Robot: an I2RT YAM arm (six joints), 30 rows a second.
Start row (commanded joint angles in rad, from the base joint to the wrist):
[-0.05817 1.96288 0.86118 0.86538 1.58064 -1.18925]
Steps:
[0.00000 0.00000 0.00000 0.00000 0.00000 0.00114]
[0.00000 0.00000 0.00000 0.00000 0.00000 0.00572]
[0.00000 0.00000 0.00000 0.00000 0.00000 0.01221]
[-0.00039 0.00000 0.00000 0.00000 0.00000 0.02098]
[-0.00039 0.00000 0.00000 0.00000 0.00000 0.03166]
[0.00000 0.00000 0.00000 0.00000 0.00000 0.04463]
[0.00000 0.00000 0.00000 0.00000 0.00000 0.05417]
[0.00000 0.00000 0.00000 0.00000 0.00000 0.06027]
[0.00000 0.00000 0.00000 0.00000 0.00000 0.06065]
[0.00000 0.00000 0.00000 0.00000 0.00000 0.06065]
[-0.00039 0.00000 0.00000 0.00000 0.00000 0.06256]
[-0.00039 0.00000 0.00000 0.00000 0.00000 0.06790]
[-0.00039 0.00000 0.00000 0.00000 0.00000 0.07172]
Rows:
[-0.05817 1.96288 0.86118 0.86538 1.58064 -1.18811]
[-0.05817 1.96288 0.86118 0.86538 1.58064 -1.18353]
[-0.05817 1.96288 0.86118 0.86538 1.58064 -1.17704]
[-0.05856 1.96288 0.86118 0.86538 1.58064 -1.16827]
[-0.05856 1.96288 0.86118 0.86538 1.58064 -1.15759]
[-0.05817 1.96288 0.86118 0.86538 1.58064 -1.14462]
[-0.05817 1.96288 0.86118 0.86538 1.58064 -1.13508]
[-0.05817 1.96288 0.86118 0.86538 1.58064 -1.12898]
[-0.05817 1.96288 0.86118 0.86538 1.58064 -1.12860]
[-0.05817 1.96288 0.86118 0.86538 1.58064 -1.12860]
[-0.05856 1.96288 0.86118 0.86538 1.58064 -1.12669]
[-0.05856 1.96288 0.86118 0.86538 1.58064 -1.12135]
[-0.05856 1.96288 0.86118 0.86538 1.58064 -1.11753]

